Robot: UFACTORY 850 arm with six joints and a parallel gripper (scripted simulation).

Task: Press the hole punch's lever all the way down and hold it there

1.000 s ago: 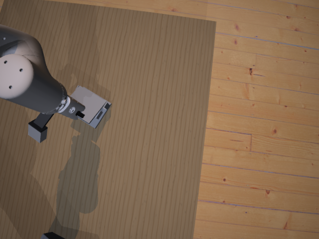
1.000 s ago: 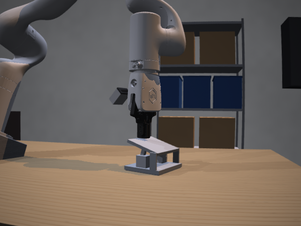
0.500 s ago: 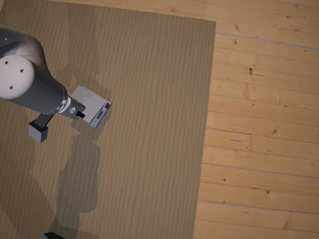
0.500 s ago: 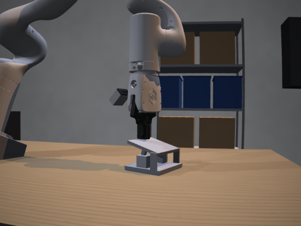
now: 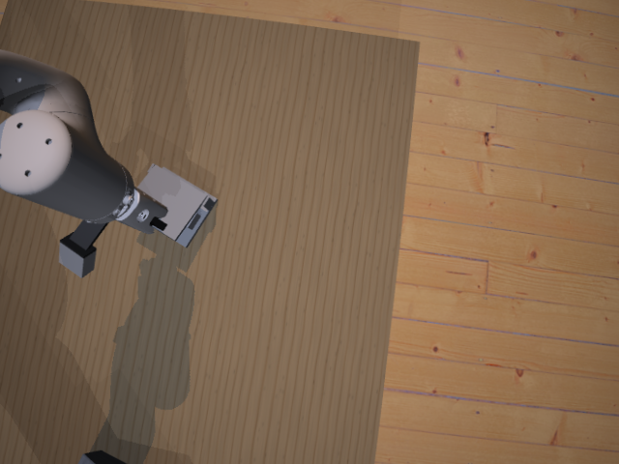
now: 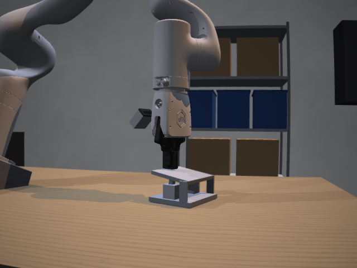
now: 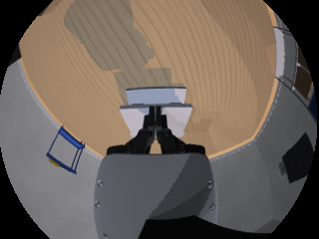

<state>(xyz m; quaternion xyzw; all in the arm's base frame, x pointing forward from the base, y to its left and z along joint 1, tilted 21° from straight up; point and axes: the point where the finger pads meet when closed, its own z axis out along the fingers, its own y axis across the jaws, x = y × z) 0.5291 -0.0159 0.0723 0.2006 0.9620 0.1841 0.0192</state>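
The flat lever is 40 mm below my hand, 30 mm ahead of it and 10 mm to the right of it. Round my hand: hole punch (60 mm below, 40 mm ahead, 20 mm to the right).
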